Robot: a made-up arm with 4 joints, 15 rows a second.
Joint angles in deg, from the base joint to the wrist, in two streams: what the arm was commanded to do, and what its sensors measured. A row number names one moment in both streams.
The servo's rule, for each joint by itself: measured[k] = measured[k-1] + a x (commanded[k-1-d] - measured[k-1]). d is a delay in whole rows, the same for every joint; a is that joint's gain. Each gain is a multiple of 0.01, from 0.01 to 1. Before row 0 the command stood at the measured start. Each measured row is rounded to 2 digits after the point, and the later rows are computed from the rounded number. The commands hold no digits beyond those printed.
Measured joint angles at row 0:
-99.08 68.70 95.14 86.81
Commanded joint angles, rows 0 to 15:
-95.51 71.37 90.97 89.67
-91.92 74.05 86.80 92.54
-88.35 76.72 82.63 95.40
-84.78 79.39 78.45 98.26
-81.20 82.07 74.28 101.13
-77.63 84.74 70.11 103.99
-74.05 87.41 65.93 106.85
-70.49 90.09 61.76 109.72
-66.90 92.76 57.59 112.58
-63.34 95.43 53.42 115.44
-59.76 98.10 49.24 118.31
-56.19 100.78 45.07 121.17
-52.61 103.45 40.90 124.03
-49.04 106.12 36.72 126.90
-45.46 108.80 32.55 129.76
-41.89 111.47 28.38 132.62
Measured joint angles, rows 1 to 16:
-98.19 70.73 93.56 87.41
-96.62 73.25 90.99 88.49
-94.55 75.89 87.81 89.94
-92.11 78.55 84.25 91.69
-89.38 81.23 80.46 93.67
-86.44 83.90 76.53 95.84
-83.34 86.57 72.50 98.15
-80.13 89.25 68.42 100.58
-76.82 91.92 64.30 103.10
-73.45 94.59 60.17 105.69
-70.03 97.26 56.02 108.34
-66.57 99.94 51.86 111.03
-63.08 102.61 47.70 113.76
-59.57 105.28 43.53 116.52
-56.04 107.96 39.36 119.30
-52.50 110.63 35.19 122.10
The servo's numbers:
d 0
a 0.25 0.76 0.38 0.21

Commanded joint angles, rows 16 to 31:
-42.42 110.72 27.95 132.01
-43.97 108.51 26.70 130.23
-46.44 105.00 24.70 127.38
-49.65 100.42 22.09 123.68
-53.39 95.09 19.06 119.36
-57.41 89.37 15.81 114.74
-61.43 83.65 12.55 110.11
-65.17 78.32 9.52 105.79
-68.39 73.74 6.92 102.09
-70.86 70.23 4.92 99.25
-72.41 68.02 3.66 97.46
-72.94 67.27 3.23 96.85
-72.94 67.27 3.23 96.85
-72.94 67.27 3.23 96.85
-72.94 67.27 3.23 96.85
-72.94 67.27 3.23 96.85
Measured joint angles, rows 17 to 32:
-49.98 110.70 32.44 124.18
-48.48 109.04 30.26 125.45
-47.97 105.97 28.15 125.86
-48.39 101.75 25.85 125.40
-49.64 96.69 23.27 124.13
-51.58 91.13 20.44 122.16
-54.04 85.45 17.44 119.63
-56.82 80.03 14.43 116.72
-59.71 75.25 11.58 113.65
-62.50 71.43 9.05 110.63
-64.98 68.84 7.00 107.86
-66.97 67.65 5.57 105.55
-68.46 67.36 4.68 103.72
-69.58 67.29 4.13 102.28
-70.42 67.27 3.79 101.14
-71.05 67.27 3.58 100.24

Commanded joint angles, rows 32 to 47:
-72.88 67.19 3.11 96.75
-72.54 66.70 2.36 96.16
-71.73 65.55 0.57 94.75
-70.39 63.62 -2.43 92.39
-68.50 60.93 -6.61 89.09
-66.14 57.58 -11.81 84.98
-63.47 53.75 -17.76 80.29
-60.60 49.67 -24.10 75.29
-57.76 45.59 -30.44 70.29
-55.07 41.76 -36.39 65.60
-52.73 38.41 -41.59 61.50
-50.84 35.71 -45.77 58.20
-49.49 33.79 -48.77 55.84
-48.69 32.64 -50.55 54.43
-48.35 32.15 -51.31 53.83
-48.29 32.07 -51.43 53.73
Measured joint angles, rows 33 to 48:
-71.51 67.21 3.40 99.51
-71.77 66.82 3.00 98.81
-71.76 65.85 2.08 97.96
-71.42 64.16 0.37 96.79
-70.69 61.71 -2.28 95.17
-69.55 58.57 -5.90 93.03
-68.03 54.91 -10.41 90.35
-66.17 50.93 -15.61 87.19
-64.07 46.87 -21.25 83.64
-61.82 42.99 -27.00 79.85
-59.55 39.51 -32.54 76.00
-57.37 36.62 -37.57 72.26
-55.40 34.47 -41.83 68.81
-53.72 33.08 -45.14 65.79
-52.38 32.37 -47.48 63.28
-51.36 32.14 -48.98 61.27

